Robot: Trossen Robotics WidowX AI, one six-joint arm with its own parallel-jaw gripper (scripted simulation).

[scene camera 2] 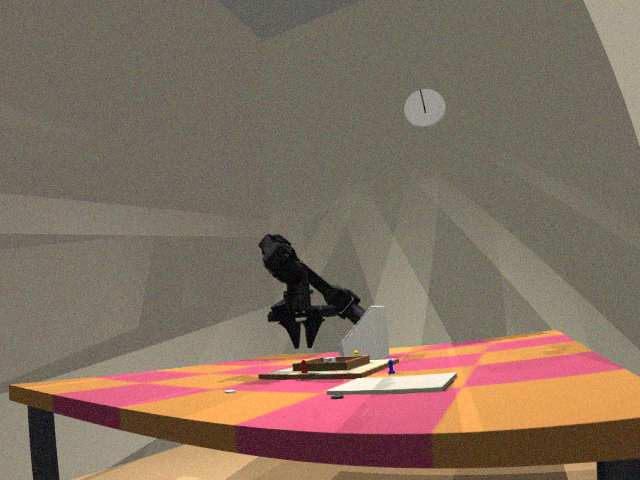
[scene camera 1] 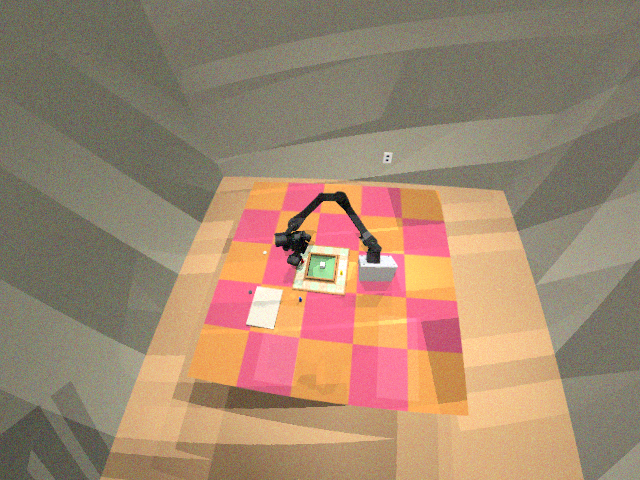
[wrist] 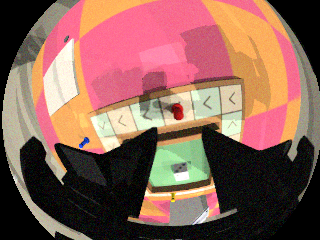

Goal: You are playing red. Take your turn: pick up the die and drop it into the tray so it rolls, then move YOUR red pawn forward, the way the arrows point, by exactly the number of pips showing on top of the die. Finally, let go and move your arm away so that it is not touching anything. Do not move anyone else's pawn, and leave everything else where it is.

Scene:
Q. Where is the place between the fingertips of my gripper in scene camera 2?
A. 303,348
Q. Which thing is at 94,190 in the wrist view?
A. My gripper.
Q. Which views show the white card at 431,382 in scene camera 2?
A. Scene camera 2, scene camera 1 and the wrist view: all of them.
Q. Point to a white card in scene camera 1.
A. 264,309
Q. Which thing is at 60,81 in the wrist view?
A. A white card.

